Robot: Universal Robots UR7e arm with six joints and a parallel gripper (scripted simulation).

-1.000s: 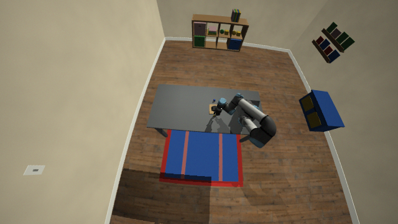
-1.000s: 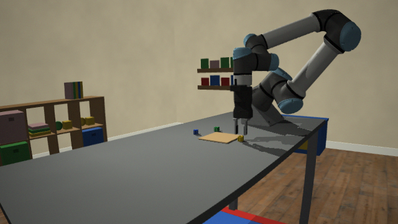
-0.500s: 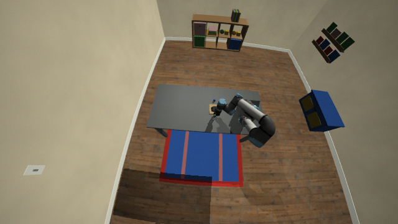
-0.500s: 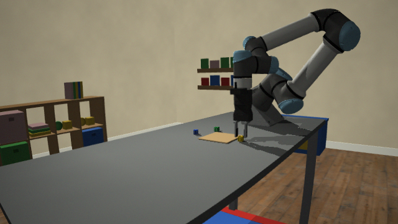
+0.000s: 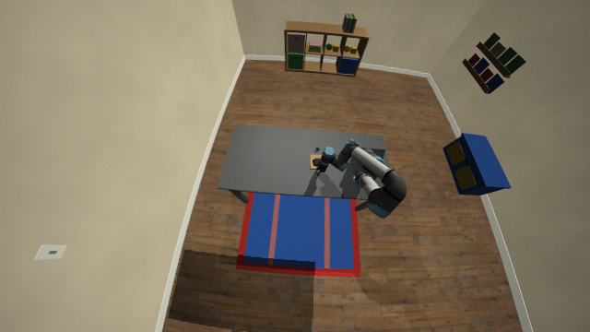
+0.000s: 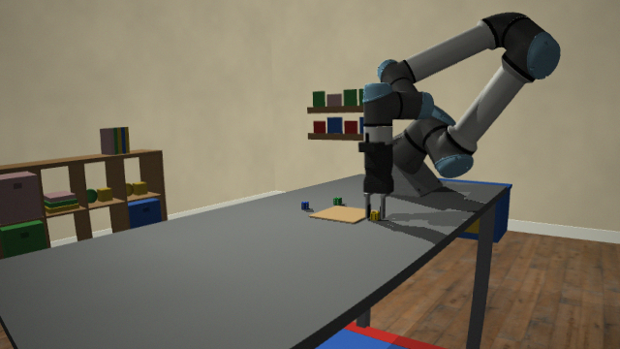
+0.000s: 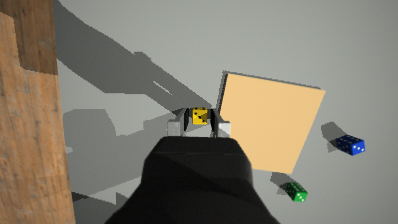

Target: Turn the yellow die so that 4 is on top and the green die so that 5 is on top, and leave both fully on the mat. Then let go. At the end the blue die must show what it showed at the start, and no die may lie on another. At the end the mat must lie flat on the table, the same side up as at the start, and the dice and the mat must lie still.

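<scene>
Right now my hand is 10 mm above the yellow die. The rest, counted from my hand: tan mat (100 mm to the right, 20 mm below, 10 mm behind); blue die (230 mm to the right, 20 mm behind, 10 mm below); green die (180 mm to the right, 110 mm behind, 10 mm below).
</scene>
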